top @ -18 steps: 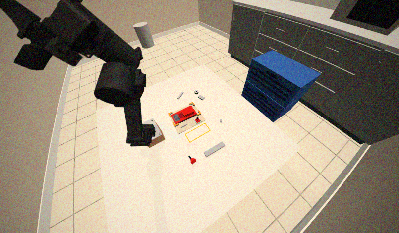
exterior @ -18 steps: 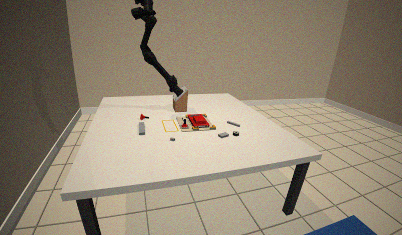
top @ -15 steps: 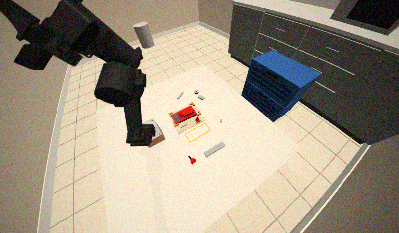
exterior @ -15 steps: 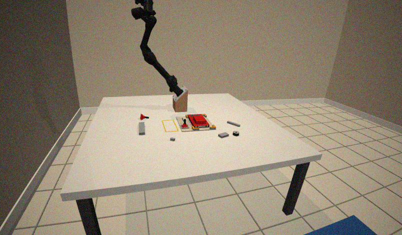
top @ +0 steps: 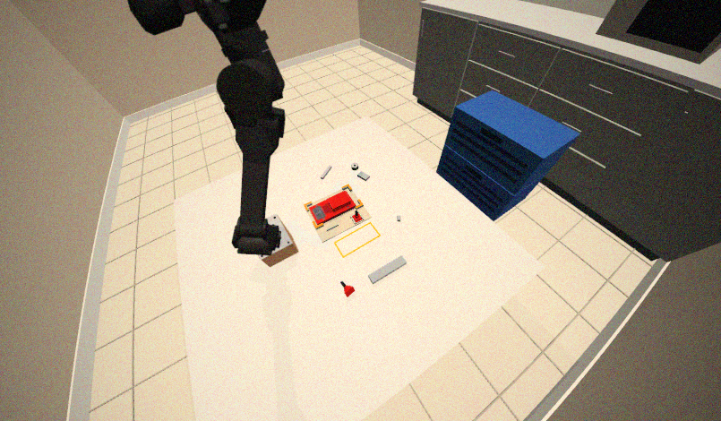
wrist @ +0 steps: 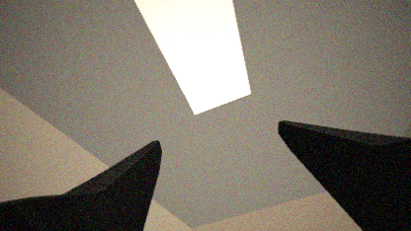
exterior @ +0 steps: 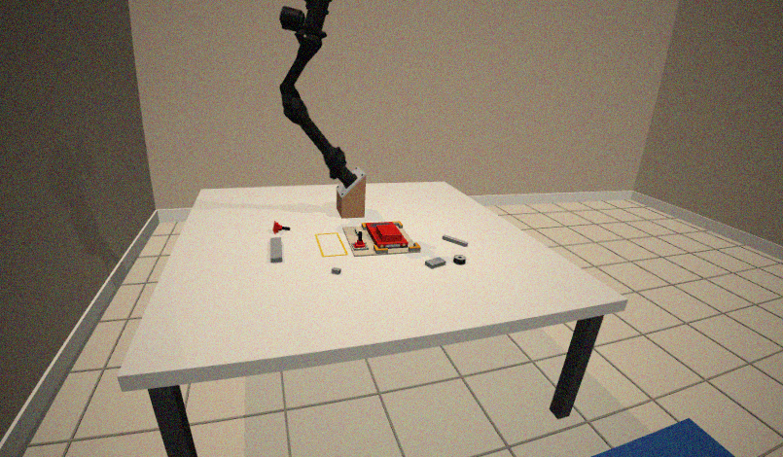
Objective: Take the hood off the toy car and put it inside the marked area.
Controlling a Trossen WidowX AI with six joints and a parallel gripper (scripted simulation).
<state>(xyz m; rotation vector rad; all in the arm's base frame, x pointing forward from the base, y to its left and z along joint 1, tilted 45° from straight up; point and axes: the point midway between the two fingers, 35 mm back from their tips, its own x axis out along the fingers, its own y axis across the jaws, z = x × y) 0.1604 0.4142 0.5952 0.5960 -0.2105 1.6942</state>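
Now: gripper tip 150 mm short of the red hood, 200 mm to the right of it and 840 mm above it. The rest, counted from my gripper tip: dark ring 340 mm ahead, 390 mm to the left, 870 mm below; long grey bar 170 mm ahead, 190 mm to the right, 870 mm below.
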